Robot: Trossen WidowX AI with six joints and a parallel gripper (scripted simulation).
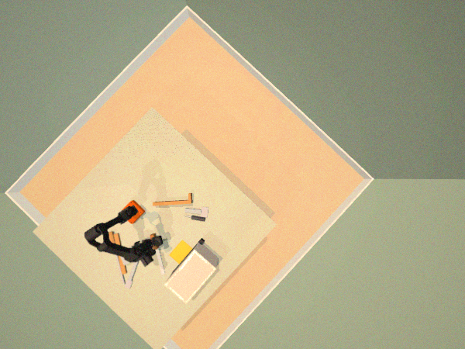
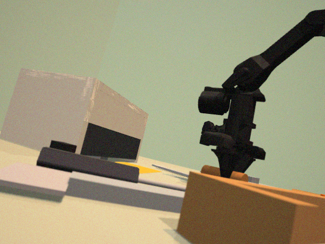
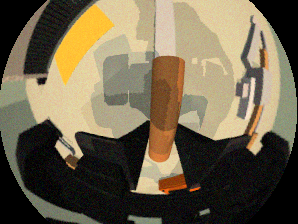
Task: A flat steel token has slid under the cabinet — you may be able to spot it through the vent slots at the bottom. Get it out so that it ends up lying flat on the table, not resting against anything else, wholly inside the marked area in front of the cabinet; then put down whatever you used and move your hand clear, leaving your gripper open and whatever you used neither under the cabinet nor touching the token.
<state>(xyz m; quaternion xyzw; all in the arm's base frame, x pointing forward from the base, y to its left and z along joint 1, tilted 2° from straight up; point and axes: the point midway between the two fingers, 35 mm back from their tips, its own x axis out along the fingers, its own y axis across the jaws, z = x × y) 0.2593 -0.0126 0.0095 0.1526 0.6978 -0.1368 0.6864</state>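
My gripper tip is 32 cm to the right of the dark screwdriver and 5 cm short of it. From my gripper tip the other things lie so: token: 28 cm ahead, 12 cm to the left, 1 cm below; orange stick: 27 cm to the right, 7 cm behind.
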